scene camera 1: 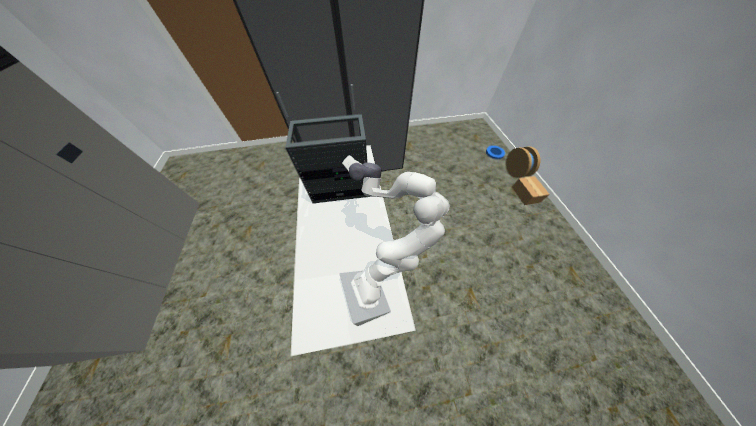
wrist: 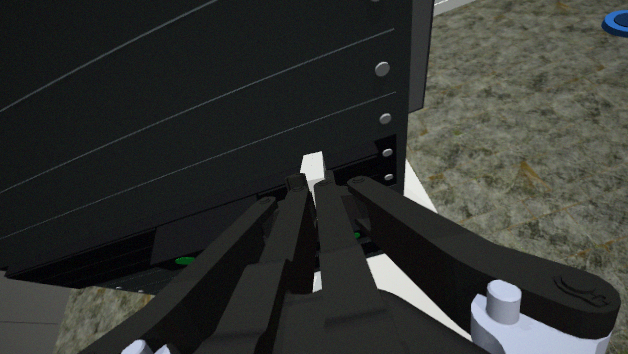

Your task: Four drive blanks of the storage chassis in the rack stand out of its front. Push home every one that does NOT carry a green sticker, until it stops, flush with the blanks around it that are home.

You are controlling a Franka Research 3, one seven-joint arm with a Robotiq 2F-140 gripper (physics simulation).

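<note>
The storage chassis (scene camera 1: pixel 317 177) sits low in the rack (scene camera 1: pixel 326 141). In the wrist view a blank (wrist: pixel 202 227) stands out left of the fingers and carries a green sticker (wrist: pixel 185 260). A second green sticker (wrist: pixel 356 235) shows lower down, partly behind the right finger. My gripper (scene camera 1: pixel 349 162) (wrist: pixel 316 168) is shut, with a white block-like tip (wrist: pixel 313 166) at its fingertips. It is at the right part of the chassis front; contact cannot be told. The fingers hide most of the blanks there, and no sticker of another colour shows.
Dark rack panels (wrist: pixel 200 125) with round screws (wrist: pixel 382 69) rise above the chassis. A dark cabinet (scene camera 1: pixel 380 79) stands behind the rack, a grey cabinet (scene camera 1: pixel 79 238) at the left. A blue ring (scene camera 1: pixel 488 153), a spool (scene camera 1: pixel 518 162) and a cardboard box (scene camera 1: pixel 529 191) lie at the right wall.
</note>
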